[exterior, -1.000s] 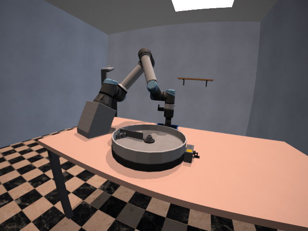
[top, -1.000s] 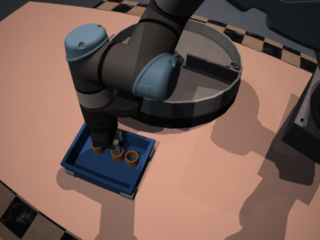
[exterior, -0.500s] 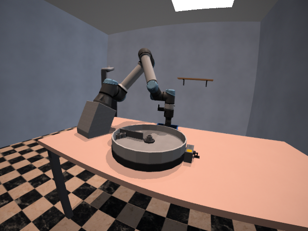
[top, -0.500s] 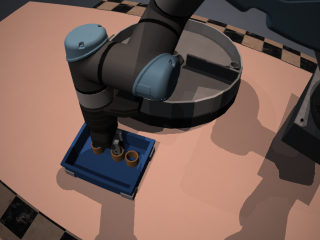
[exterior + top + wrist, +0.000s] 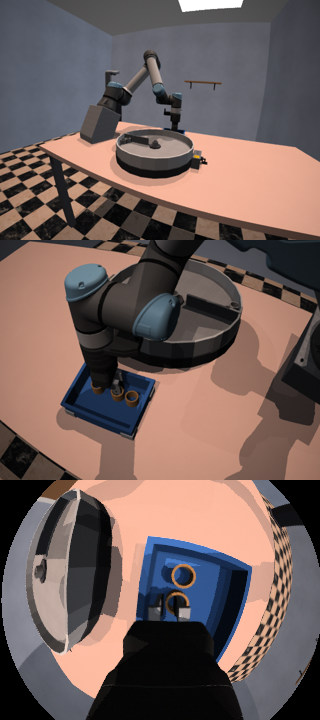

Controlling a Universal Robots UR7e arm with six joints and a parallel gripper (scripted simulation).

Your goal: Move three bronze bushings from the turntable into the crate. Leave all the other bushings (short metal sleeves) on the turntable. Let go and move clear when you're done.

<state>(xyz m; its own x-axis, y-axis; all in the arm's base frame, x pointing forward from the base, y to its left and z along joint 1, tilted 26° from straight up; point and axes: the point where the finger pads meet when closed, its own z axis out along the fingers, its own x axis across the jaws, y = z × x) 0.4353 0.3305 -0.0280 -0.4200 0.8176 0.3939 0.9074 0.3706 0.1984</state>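
My hand is 40 mm to the right of the blue crate. From my hand the other things lie so: grey turntable (320 mm to the right, 60 mm ahead, 20 mm above).
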